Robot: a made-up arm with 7 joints.
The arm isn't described. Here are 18 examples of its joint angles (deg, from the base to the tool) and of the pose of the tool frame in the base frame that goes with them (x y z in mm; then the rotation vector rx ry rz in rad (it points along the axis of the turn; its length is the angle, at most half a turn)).
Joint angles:
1: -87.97 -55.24 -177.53 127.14 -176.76 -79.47 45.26
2: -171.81 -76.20 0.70 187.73 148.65 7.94 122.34
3: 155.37 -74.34 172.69 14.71 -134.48 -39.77 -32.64
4: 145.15 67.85 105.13 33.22 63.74 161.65 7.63
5: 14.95 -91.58 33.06 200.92 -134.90 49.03 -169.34
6: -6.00 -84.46 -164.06 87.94 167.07 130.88 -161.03
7: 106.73 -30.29 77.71 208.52 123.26 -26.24 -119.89
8: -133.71 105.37 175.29 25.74 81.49 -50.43 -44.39
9: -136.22 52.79 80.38 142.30 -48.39 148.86 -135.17
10: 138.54 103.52 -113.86 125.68 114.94 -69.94 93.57
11: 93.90 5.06 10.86 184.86 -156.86 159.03 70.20
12: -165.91 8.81 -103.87 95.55 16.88 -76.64 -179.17
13: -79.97 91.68 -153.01 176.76 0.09 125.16 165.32
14: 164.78 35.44 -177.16 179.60 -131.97 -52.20 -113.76
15: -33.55 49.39 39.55 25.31 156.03 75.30 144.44
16: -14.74 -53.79 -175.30 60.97 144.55 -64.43 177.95
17: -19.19 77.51 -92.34 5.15 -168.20 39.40 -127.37
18: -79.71 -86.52 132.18 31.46 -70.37 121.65 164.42
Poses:
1: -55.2 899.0 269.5 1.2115 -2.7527 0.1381
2: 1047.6 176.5 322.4 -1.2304 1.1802 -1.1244
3: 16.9 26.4 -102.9 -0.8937 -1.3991 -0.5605
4: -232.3 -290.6 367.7 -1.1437 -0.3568 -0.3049
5: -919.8 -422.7 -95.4 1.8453 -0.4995 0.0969
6: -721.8 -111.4 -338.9 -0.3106 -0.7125 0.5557
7: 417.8 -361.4 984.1 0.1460 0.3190 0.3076
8: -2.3 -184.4 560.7 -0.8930 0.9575 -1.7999
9: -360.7 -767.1 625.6 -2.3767 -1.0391 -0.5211
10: -410.6 841.5 217.1 -0.1661 0.0008 0.0513
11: 69.9 -81.3 1121.1 -1.4751 2.6706 -0.5540
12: -85.1 515.5 898.6 0.0320 0.1919 1.6282
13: 149.3 -999.8 195.4 -0.8282 -0.0440 1.2461
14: -545.1 219.7 989.1 -0.6674 -0.3086 -1.5176
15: 356.9 151.6 -113.8 -2.1592 -0.6437 -1.6944
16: -502.7 140.5 -119.7 -0.4623 2.1181 0.2333
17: -231.3 -174.3 146.9 0.5598 -1.4686 0.0813
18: 359.8 114.8 -47.8 -0.0535 0.3433 2.0325
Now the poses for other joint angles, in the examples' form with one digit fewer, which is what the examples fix.
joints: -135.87 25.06 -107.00 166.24 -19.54 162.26 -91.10
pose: -328 -160 1058 -0.226 2.675 0.503
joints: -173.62 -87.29 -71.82 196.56 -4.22 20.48 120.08
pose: 1048 -138 139 0.455 1.509 0.755
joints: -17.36 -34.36 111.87 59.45 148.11 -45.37 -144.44
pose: -85 590 259 1.783 1.693 1.083
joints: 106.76 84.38 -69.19 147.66 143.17 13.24 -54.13
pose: -9 1087 183 -1.511 -1.019 -0.873
